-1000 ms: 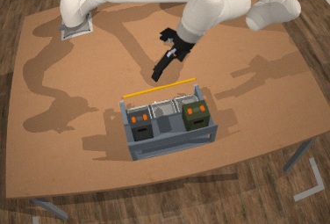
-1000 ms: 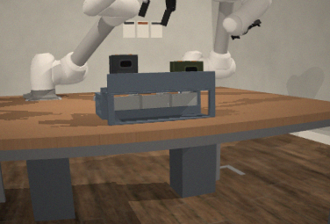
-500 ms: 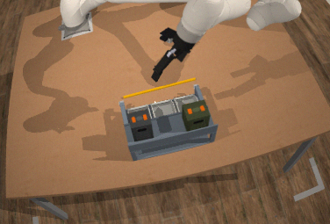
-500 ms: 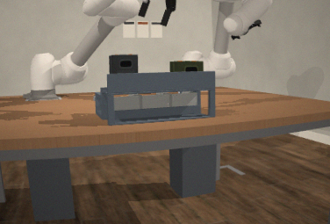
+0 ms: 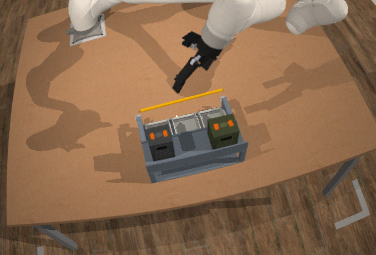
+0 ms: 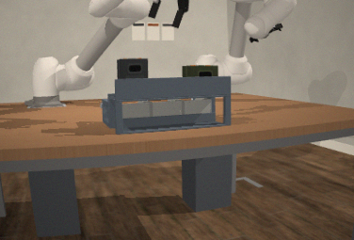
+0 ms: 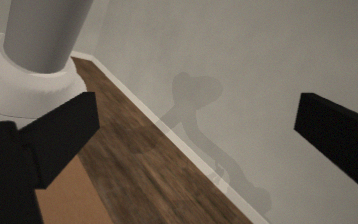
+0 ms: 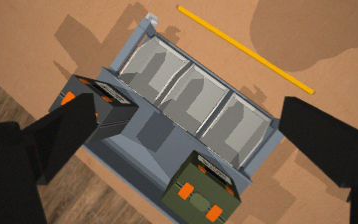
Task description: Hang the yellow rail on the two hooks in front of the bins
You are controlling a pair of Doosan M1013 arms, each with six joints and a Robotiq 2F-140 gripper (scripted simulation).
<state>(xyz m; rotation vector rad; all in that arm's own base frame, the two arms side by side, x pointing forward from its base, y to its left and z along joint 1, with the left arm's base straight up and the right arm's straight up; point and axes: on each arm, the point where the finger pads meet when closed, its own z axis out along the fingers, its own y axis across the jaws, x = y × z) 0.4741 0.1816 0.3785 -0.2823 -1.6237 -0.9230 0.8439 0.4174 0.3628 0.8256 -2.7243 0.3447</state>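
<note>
Right now my right hand is 18 cm past the yellow rail and 36 cm above it. Also, from my right hand: blue-grey shelf (4 cm ahead, 3 cm to the right, 30 cm below).
</note>
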